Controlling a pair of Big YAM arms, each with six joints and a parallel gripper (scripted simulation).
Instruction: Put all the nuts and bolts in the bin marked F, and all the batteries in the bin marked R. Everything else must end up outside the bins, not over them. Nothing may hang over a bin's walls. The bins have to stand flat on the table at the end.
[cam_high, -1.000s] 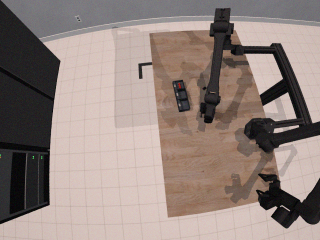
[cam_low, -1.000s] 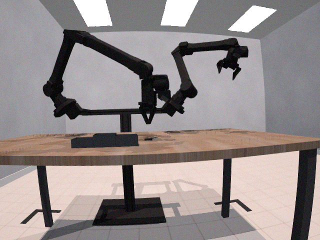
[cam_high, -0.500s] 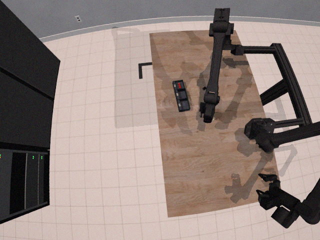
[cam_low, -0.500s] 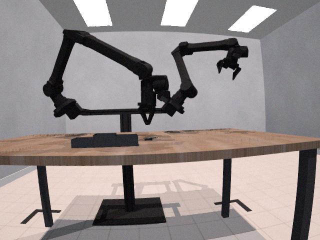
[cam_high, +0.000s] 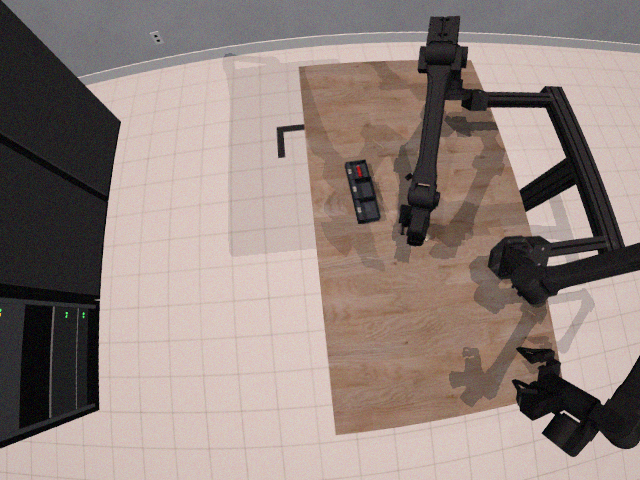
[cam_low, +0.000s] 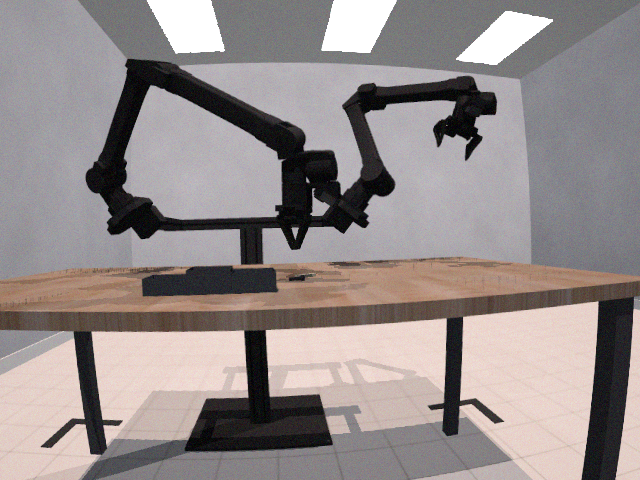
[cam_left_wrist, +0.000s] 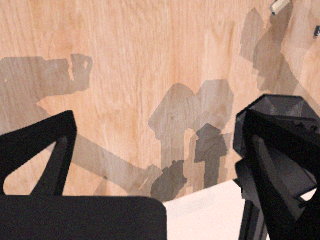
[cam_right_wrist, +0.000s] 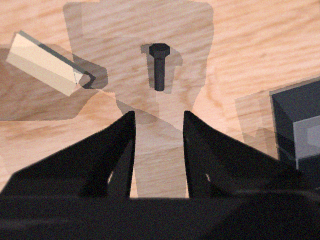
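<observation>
Right now my right hand is 1 cm to the right of the black bolt and 7 cm above it. Round my right hand: beige block (8 cm behind, 3 cm to the left, 8 cm below); black three-compartment bin row (12 cm ahead, 18 cm to the right, 6 cm below); silver piece (16 cm behind, 12 cm to the right, 7 cm below).
</observation>
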